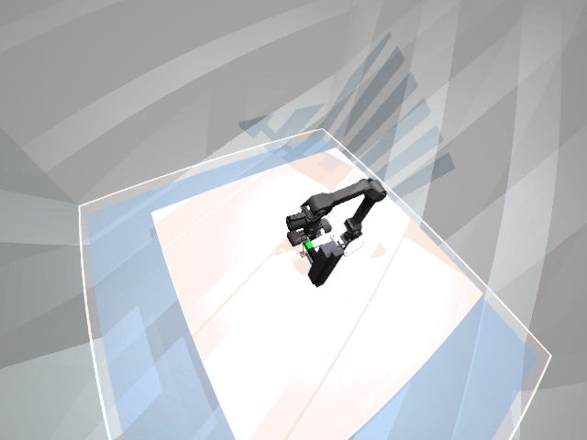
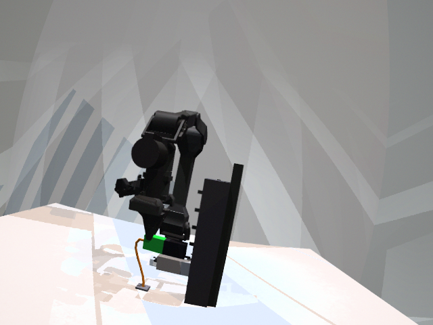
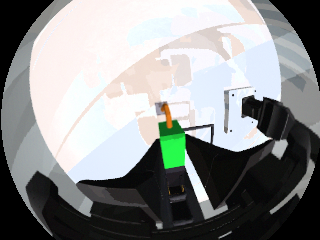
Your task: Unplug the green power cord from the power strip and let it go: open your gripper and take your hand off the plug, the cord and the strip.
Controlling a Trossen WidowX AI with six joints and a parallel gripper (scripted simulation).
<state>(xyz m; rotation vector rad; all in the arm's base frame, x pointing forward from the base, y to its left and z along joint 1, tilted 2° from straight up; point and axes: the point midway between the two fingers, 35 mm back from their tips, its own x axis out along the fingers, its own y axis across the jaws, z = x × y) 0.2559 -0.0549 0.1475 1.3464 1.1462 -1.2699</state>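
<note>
Right now the green plug is 3 cm to the left of my gripper tip. From my gripper tip the other things lie so: grey block: 13 cm below.
</note>
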